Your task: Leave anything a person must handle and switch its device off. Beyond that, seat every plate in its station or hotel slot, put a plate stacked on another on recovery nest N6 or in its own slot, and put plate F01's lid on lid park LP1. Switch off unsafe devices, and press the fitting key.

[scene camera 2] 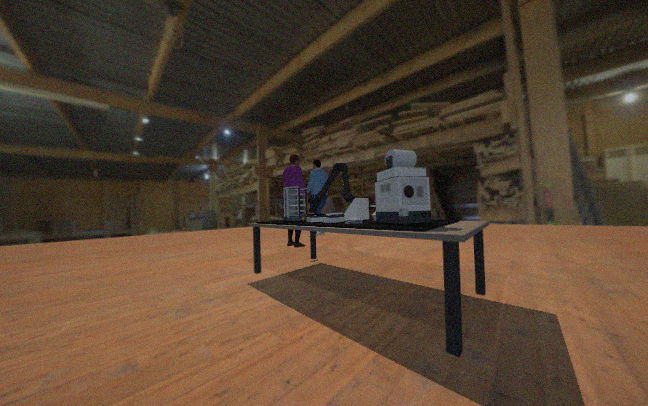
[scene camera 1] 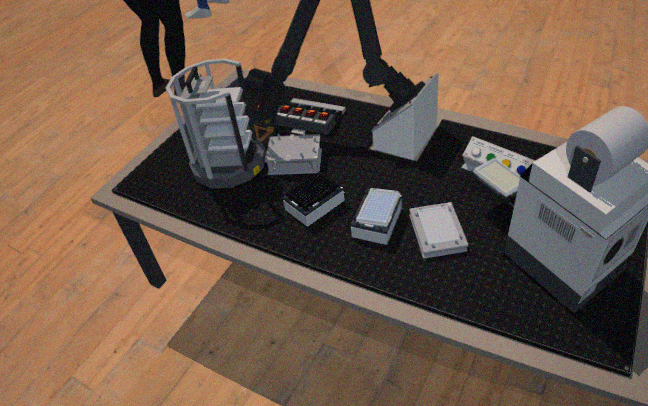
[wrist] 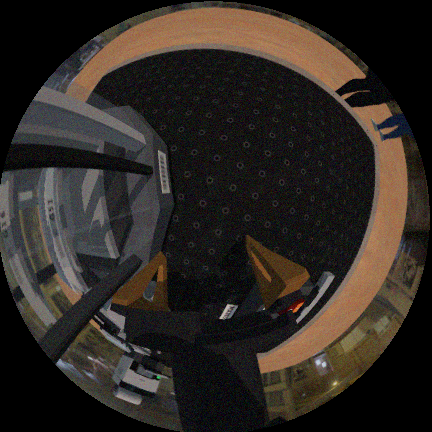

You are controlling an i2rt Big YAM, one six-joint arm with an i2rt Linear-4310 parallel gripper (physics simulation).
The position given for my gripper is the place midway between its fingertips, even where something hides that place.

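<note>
Scene camera 1 shows a plate hotel (scene camera 1: 218,161), a black plate (scene camera 1: 317,187) and a pale blue well plate (scene camera 1: 378,207). In scene camera 2 the plate hotel (scene camera 2: 292,196) is visible again. The wrist view has the plate hotel (wrist: 94,197) together with my gripper (wrist: 202,247), which is open and touches the hotel.
</note>
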